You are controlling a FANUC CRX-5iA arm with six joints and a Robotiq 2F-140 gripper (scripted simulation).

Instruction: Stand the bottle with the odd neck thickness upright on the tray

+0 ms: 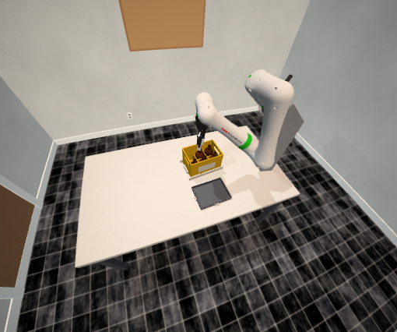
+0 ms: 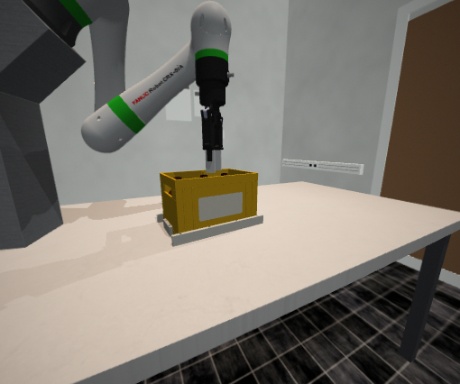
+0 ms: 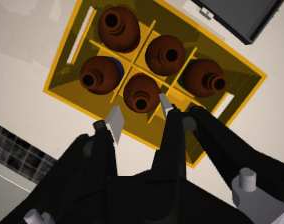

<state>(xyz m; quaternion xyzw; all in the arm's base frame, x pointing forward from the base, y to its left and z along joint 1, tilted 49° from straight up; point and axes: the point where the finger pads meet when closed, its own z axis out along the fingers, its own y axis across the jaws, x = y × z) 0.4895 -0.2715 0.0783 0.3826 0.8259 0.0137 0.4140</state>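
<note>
My hand is 13 cm above the crate, 4 cm to the right of it and 1 cm short of it. Also, from my hand: brown bottle 13 cm below, 8 cm to the left, 2 cm ahead; then dark grey tray 30 cm to the left, 20 cm below, 12 cm ahead.
</note>
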